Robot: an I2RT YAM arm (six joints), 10 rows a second.
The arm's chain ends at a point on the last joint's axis. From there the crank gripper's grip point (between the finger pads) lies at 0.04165 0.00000 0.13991 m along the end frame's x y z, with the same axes.
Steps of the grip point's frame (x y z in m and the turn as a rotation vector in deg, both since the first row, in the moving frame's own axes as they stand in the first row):
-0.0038 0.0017 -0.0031 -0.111 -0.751 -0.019
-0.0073 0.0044 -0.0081 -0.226 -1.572 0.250
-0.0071 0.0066 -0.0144 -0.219 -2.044 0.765
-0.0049 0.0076 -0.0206 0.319 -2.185 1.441
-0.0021 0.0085 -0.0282 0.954 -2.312 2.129
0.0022 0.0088 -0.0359 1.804 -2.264 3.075
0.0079 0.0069 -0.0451 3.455 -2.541 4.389
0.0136 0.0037 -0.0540 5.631 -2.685 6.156
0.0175 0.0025 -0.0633 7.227 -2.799 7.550
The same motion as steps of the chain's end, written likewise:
-0.0020 0.0014 -0.0036 -0.111 -0.751 -0.019
-0.0034 0.0037 -0.0092 -0.226 -1.572 0.250
-0.0021 0.0055 -0.0158 -0.219 -2.044 0.765
0.0005 0.0074 -0.0221 0.319 -2.185 1.441
0.0036 0.0094 -0.0298 0.954 -2.312 2.129
0.0077 0.0111 -0.0374 1.804 -2.264 3.075
0.0139 0.0124 -0.0466 3.455 -2.541 4.389
0.0197 0.0134 -0.0553 5.631 -2.685 6.156
0.0235 0.0152 -0.0644 7.227 -2.799 7.550

